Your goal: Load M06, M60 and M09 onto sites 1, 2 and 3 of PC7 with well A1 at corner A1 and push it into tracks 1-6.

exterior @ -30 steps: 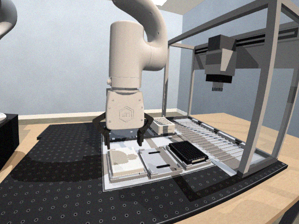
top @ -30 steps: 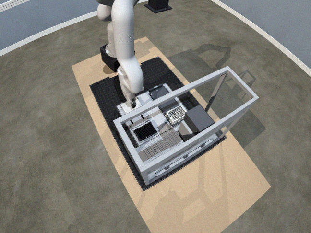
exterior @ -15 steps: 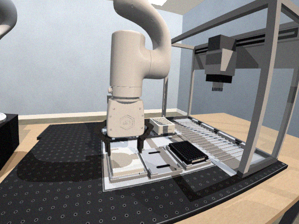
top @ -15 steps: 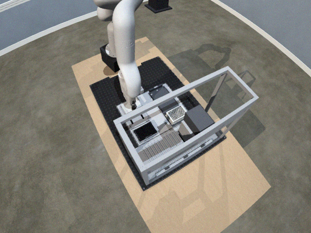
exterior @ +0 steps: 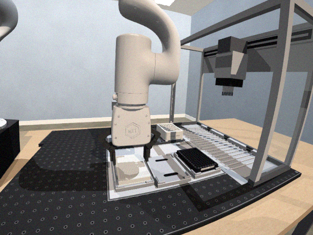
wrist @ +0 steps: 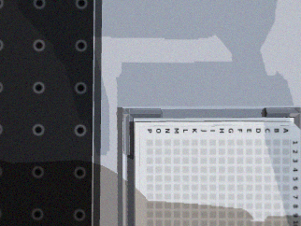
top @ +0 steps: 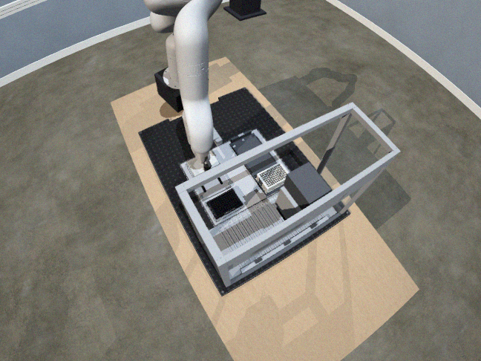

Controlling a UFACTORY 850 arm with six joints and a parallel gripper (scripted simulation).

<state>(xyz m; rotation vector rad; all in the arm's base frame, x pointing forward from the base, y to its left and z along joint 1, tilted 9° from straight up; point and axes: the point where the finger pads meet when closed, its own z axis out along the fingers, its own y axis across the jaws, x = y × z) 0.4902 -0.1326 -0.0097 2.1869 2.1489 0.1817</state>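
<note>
My gripper is now 4 cm above the nest S1. The rest, counted from my hand: dark carrier PC7: 22 cm to the left, 12 cm ahead, 3 cm below; then black 96-well plate M06: 22 cm ahead, 3 cm below, 2 cm to the right; then nest S2: 11 cm ahead, 4 cm below, 2 cm to the right.
</note>
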